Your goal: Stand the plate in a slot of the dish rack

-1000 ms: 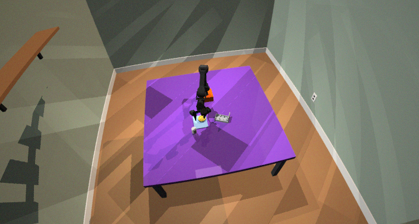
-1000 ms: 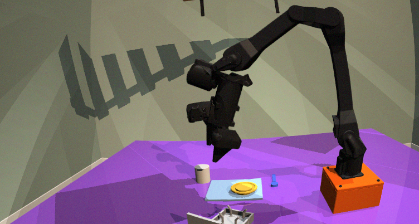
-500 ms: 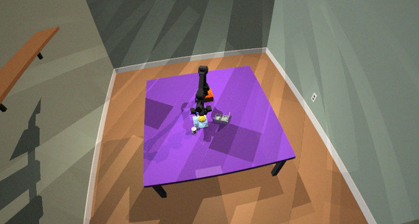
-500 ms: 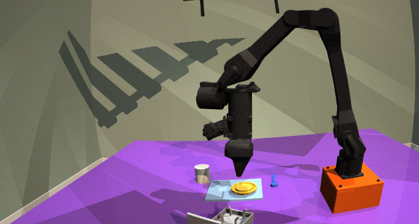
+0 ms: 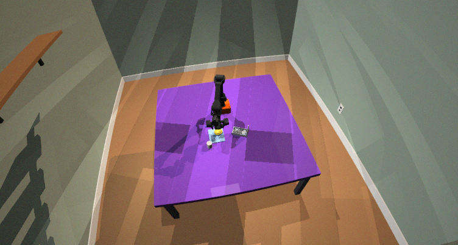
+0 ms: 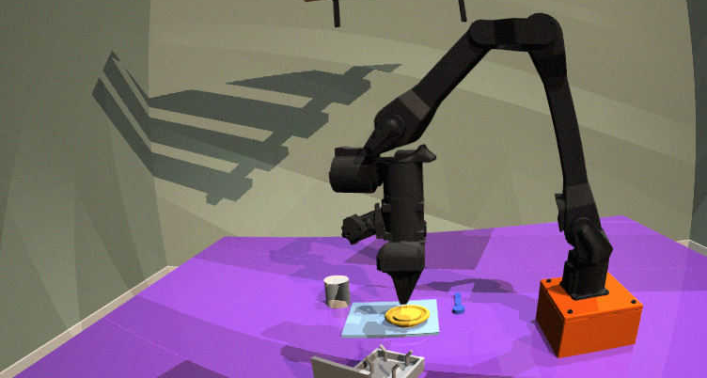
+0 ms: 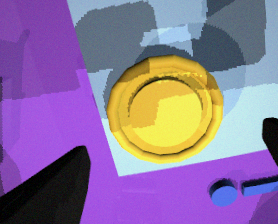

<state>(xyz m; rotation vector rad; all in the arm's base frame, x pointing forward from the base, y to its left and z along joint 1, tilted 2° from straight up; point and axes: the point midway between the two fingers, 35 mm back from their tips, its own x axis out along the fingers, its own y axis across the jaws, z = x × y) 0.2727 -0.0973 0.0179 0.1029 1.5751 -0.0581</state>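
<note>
Now: the yellow plate 40 mm below my gripper tip. Also, from my gripper tip: small blue object (100 mm behind, 60 mm below, 50 mm to the right); small cup (120 mm ahead, 100 mm to the right, 30 mm below); light blue mat (60 mm below, 20 mm to the right, 20 mm ahead).
</note>
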